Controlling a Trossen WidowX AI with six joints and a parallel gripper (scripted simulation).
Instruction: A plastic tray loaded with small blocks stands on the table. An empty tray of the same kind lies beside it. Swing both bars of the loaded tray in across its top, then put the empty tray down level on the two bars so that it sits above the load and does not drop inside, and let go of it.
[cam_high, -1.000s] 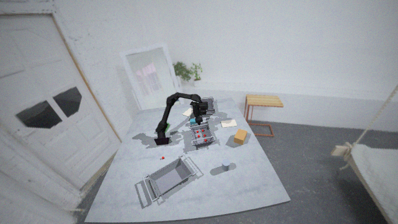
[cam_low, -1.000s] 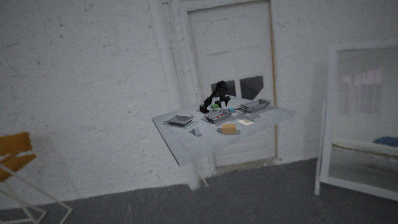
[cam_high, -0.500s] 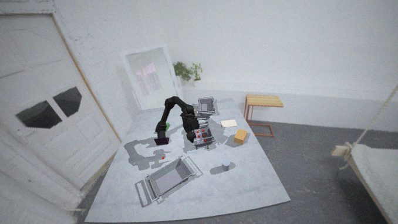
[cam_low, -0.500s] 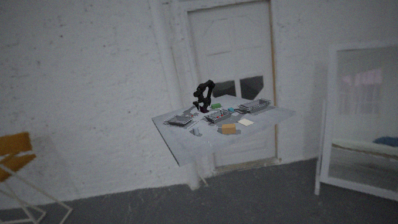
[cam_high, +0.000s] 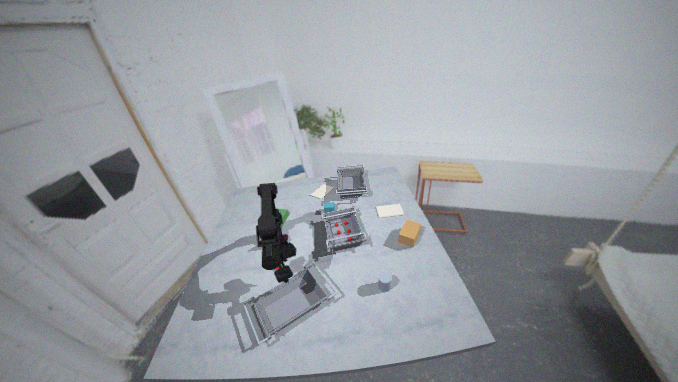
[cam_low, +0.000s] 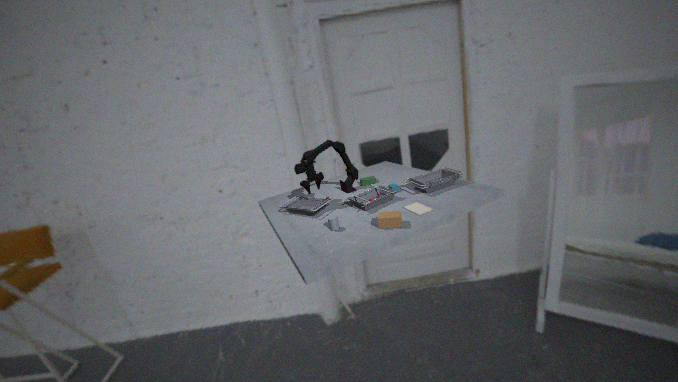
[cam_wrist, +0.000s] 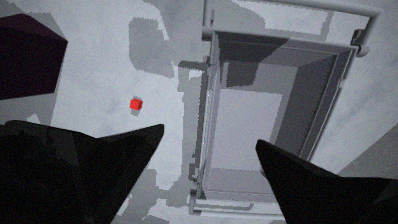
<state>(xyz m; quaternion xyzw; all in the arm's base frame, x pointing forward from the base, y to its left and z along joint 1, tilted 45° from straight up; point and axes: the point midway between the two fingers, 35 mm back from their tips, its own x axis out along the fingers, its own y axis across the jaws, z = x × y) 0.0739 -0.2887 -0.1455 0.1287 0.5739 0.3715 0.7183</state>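
My gripper tip is now 9 cm to the left of the grey tray, 7 cm above it and 1 cm short of it. Round my gripper tip: grey cylinder (41 cm ahead, 8 cm to the right, 7 cm below); green block (50 cm to the left, 9 cm below, 8 cm behind); red block (11 cm to the left, 10 cm below, 6 cm behind).
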